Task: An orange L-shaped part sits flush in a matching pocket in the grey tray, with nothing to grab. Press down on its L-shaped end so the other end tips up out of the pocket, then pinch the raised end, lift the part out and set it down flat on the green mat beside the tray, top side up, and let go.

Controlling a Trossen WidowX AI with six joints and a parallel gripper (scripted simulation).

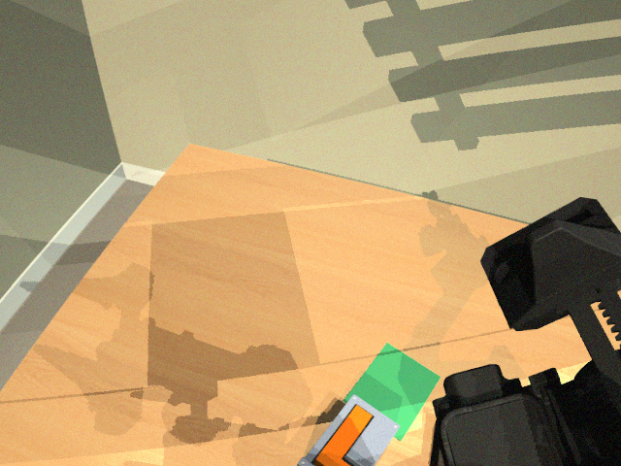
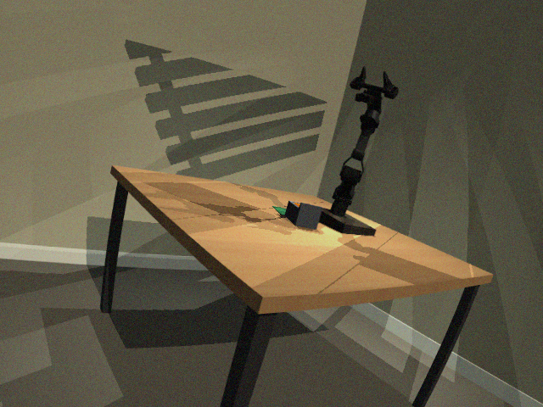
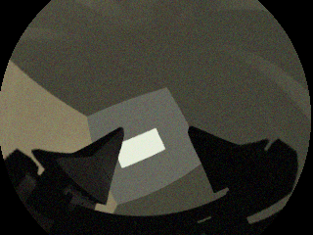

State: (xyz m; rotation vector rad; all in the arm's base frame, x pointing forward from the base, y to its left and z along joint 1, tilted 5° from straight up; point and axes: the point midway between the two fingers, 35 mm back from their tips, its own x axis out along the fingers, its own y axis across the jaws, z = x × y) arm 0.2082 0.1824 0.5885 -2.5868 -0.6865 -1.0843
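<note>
The orange L-shaped part lies 40 mm ahead of my gripper tip, 150 mm to the right of it and 610 mm below it.
</note>
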